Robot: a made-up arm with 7 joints.
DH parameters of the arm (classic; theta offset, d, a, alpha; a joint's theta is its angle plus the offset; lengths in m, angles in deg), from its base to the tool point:
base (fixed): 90 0.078 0 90
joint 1: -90 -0.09 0.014 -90
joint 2: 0 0.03 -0.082 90
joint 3: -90 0.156 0.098 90
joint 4: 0 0.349 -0.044 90
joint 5: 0 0.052 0.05 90
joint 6: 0 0.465 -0.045 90
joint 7: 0 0.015 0.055 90
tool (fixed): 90 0.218 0 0
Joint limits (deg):
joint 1: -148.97..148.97
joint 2: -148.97..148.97
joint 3: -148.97..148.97
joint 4: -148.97..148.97
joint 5: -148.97..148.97
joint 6: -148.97..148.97
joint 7: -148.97..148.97
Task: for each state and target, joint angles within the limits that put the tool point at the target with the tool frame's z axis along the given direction. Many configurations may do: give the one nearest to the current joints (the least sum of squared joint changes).
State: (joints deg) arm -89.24 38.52 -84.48 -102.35 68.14 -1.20 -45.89
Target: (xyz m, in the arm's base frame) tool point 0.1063 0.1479 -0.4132 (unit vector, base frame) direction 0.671 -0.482 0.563
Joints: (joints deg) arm -95.04 41.60 -68.01 -105.53 113.72 2.38 -3.82
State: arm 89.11 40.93 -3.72 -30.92 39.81 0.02 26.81
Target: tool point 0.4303 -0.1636 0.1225 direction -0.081 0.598 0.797
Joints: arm 75.52 65.67 -35.63 -19.48 75.35 -0.16 5.81
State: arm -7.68 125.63 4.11 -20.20 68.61 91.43 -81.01
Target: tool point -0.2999 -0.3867 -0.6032 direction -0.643 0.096 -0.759
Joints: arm 9.42 148.97 12.07 20.07 78.56 112.51 -102.60
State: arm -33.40 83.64 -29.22 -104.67 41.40 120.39 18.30
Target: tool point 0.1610 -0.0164 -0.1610 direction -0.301 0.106 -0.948
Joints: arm -28.07 136.80 -33.38 -74.44 51.73 118.60 2.36
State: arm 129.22 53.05 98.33 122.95 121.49 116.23 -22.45
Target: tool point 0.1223 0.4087 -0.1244 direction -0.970 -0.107 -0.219
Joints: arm 130.08 45.28 105.53 142.03 87.87 119.29 -24.63
